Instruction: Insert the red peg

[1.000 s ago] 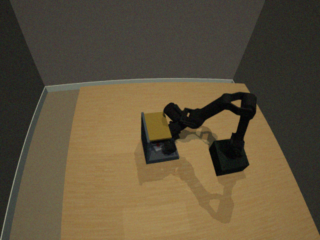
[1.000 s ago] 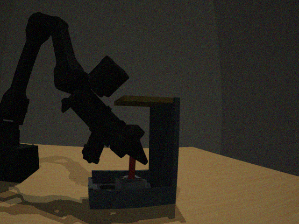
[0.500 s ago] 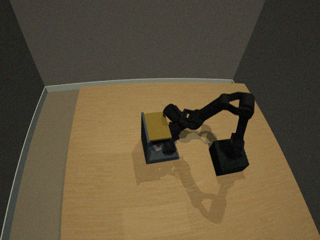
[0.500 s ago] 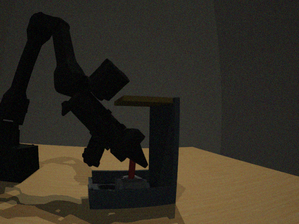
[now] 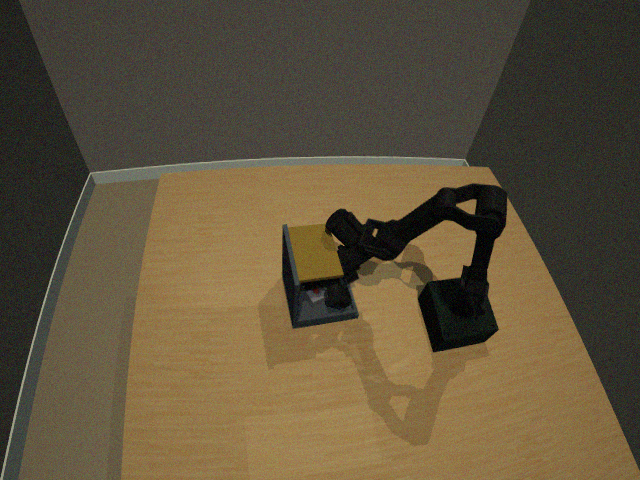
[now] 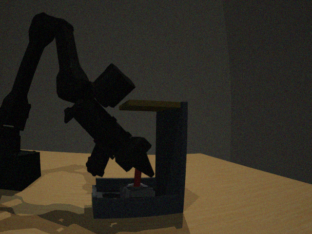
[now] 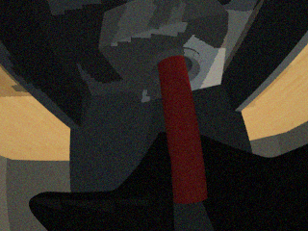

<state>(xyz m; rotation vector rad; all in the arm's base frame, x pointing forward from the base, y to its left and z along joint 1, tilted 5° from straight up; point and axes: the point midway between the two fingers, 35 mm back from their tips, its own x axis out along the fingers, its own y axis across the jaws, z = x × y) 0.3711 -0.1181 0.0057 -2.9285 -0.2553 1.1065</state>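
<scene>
Right now my gripper tip is 30 mm past the red peg and 10 mm above it. From my gripper tip the other things lie so: back wall (40 mm ahead, 50 mm above); yellow roof (20 mm behind, 140 mm above).
</scene>
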